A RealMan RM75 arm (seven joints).
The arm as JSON. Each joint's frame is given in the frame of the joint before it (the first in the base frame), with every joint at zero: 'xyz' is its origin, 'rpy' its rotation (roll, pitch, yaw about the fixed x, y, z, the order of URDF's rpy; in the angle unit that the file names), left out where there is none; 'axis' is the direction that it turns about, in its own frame. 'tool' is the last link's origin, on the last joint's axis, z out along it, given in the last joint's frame.
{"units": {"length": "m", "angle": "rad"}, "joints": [
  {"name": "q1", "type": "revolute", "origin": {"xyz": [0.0, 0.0, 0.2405], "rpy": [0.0, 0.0, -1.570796]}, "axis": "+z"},
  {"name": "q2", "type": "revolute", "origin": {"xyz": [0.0, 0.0, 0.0], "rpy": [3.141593, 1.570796, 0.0]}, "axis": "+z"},
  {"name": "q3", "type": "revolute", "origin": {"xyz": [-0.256, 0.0, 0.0], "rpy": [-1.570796, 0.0, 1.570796]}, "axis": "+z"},
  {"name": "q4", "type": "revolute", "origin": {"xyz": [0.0, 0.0, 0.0], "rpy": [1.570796, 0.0, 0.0]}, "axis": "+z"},
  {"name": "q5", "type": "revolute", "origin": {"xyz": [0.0, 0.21, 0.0], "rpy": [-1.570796, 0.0, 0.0]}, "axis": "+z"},
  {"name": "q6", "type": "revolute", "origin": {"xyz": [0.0, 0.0, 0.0], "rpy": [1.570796, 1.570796, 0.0]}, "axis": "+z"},
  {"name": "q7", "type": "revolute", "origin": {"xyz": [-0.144, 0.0, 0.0], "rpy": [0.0, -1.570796, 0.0]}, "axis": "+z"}
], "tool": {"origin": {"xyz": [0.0, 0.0, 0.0], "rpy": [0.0, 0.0, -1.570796]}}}
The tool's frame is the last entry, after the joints.
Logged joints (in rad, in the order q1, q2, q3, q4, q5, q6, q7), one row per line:
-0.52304, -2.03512, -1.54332, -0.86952, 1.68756, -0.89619, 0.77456
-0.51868, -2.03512, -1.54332, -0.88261, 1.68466, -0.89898, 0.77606
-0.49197, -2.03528, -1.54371, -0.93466, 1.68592, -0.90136, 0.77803
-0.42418, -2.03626, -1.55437, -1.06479, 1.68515, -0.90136, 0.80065
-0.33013, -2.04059, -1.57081, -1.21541, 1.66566, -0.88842, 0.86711
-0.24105, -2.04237, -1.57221, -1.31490, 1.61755, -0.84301, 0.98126
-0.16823, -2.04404, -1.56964, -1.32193, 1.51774, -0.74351, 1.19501
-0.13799, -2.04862, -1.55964, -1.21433, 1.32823, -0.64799, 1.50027
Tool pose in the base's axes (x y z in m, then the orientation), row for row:
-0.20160, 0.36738, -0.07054, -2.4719, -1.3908, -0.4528
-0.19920, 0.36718, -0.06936, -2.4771, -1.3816, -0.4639
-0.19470, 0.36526, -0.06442, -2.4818, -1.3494, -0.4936
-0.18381, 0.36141, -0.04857, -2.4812, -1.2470, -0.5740
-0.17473, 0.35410, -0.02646, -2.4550, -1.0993, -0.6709
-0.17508, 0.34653, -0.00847, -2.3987, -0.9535, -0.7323
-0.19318, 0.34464, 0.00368, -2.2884, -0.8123, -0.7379
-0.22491, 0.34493, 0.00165, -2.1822, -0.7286, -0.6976
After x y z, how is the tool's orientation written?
As a rotation vector, in radians.
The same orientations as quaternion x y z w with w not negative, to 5 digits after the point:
-0.85283, -0.47984, -0.15622, 0.13428
-0.85419, -0.47642, -0.15997, 0.13338
-0.85732, -0.46614, -0.17051, 0.13651
-0.86479, -0.43462, -0.20006, 0.15238
-0.87050, -0.38979, -0.23789, 0.18360
-0.87061, -0.34607, -0.26579, 0.22723
-0.86092, -0.30559, -0.27760, 0.29727
-0.84669, -0.28270, -0.27067, 0.36047

